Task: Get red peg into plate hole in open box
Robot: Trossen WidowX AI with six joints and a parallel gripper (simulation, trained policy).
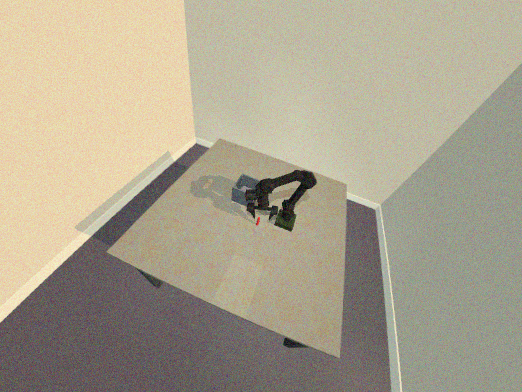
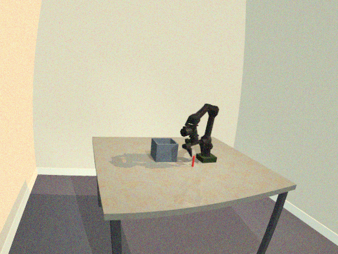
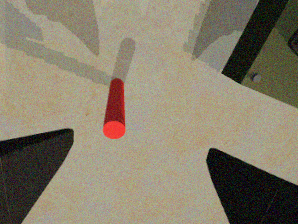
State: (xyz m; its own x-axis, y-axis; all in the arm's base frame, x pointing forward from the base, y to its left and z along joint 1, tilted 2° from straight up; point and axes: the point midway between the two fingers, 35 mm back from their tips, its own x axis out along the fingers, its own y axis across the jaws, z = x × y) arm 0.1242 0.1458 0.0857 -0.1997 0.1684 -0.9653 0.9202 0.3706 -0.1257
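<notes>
Right now the red peg is 5 cm below my gripper tip and 2 cm ahead of it. The rest, counted from my gripper tip: grey plate (21 cm ahead, 15 cm to the right, 4 cm below).
</notes>
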